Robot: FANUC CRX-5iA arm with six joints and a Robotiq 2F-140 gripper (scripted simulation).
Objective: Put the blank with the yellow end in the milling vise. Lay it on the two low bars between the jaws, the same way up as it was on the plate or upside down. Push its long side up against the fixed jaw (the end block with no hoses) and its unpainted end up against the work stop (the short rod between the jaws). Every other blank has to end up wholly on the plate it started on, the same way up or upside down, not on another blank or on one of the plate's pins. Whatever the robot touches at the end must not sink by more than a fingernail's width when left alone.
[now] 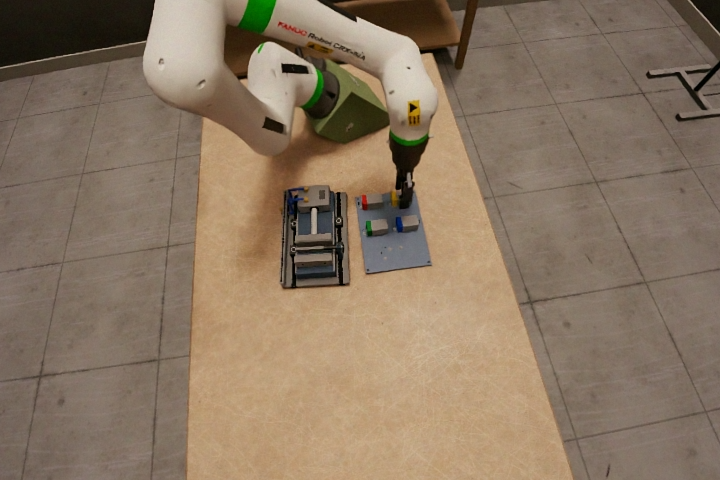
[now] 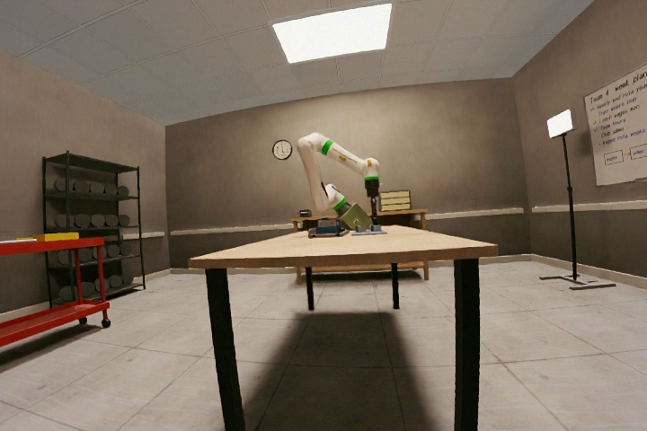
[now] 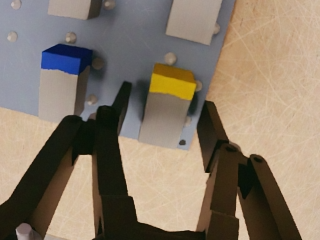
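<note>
My hand is 9 cm short of the blue-ended blank, 3 cm above it and 2 cm to the left of it. The rest, counted from my hand: green-ended blank 10 cm to the right, 7 cm ahead, 3 cm below; then blue-grey plate 8 cm ahead, 6 cm to the right, 5 cm below; then red-ended blank 9 cm to the right, 3 cm below, 2 cm behind.
</note>
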